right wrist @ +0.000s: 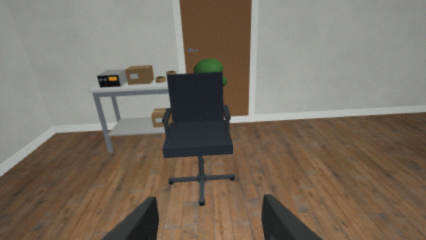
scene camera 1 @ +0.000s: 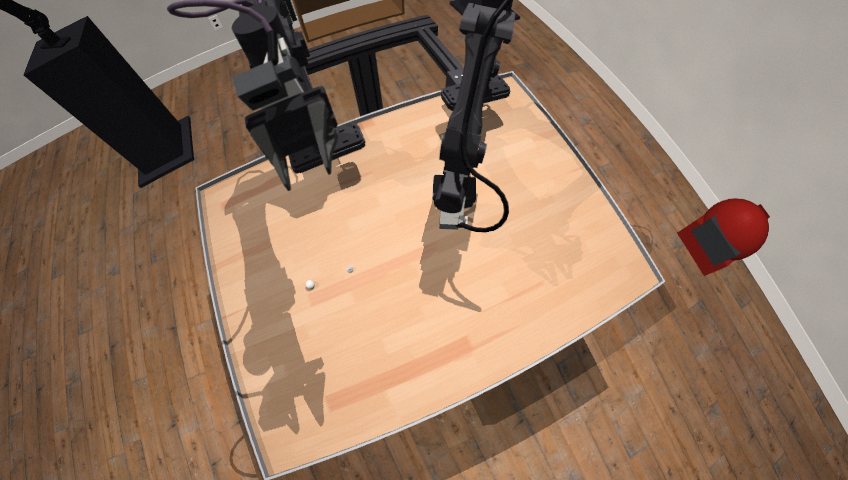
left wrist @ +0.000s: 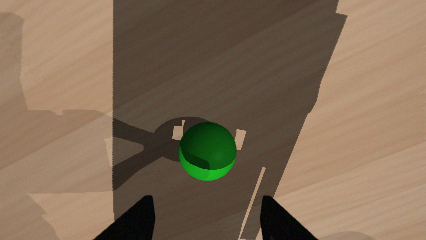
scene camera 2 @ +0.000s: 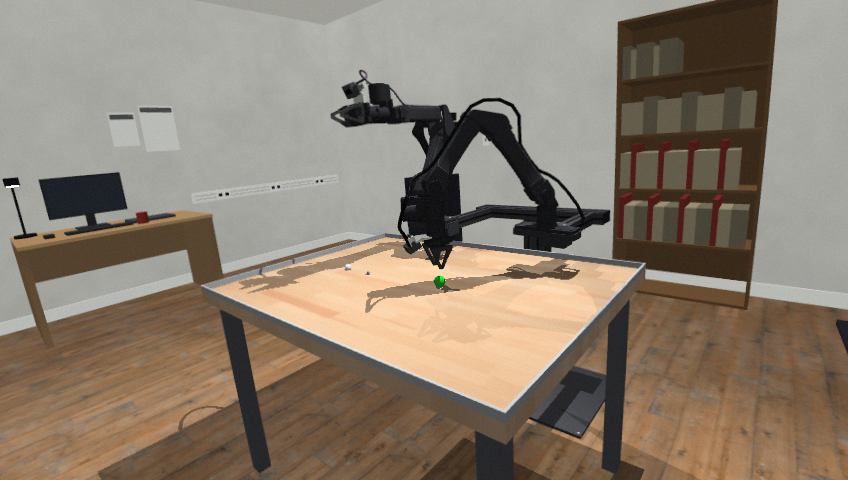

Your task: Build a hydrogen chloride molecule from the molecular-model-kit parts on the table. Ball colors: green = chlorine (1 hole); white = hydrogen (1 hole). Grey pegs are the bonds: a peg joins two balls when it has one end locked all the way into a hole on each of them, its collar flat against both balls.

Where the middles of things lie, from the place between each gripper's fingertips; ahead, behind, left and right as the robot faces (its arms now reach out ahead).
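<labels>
Green ball point(left wrist: 207, 151): from my right hand point(scene camera 1: 307, 179), 10 cm behind, 27 cm to the left and 53 cm below. From my left hand point(scene camera 2: 438, 267), the ball is 5 cm below.
</labels>
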